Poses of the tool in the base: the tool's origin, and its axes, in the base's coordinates. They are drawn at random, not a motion.
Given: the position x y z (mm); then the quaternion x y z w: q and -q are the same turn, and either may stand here.
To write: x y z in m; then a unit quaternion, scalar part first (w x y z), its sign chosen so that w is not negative. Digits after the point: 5 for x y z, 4 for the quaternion.
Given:
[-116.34 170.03 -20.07 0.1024 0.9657 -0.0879 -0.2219]
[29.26 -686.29 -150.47 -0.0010 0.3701 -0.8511 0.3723]
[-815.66 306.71 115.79 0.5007 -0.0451 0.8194 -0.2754]
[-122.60 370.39 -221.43 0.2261 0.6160 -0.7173 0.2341]
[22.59 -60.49 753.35 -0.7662 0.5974 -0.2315 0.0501]
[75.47 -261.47 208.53 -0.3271 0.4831 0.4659 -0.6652]
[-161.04 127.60 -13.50 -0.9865 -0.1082 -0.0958 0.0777]
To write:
[-0.11634 0.17003 -0.02007 0.2219 -0.1024 -0.9657 0.0879]
[0.02926 -0.68629 -0.15047 0.3723 -0.0010 0.3701 -0.8511]
[-0.81566 0.30671 0.11579 0.2754 -0.5007 0.0451 -0.8194]
[-0.12260 0.37039 -0.22143 0.2341 0.2261 0.6160 -0.7173]
[0.02259 -0.06049 0.75335 0.0501 -0.7662 0.5974 -0.2315]
[0.07547 -0.26147 0.20853 0.6652 0.3271 -0.4831 -0.4659]
[-0.16104 0.12760 -0.01350 0.0777 -0.9865 -0.1082 -0.0958]

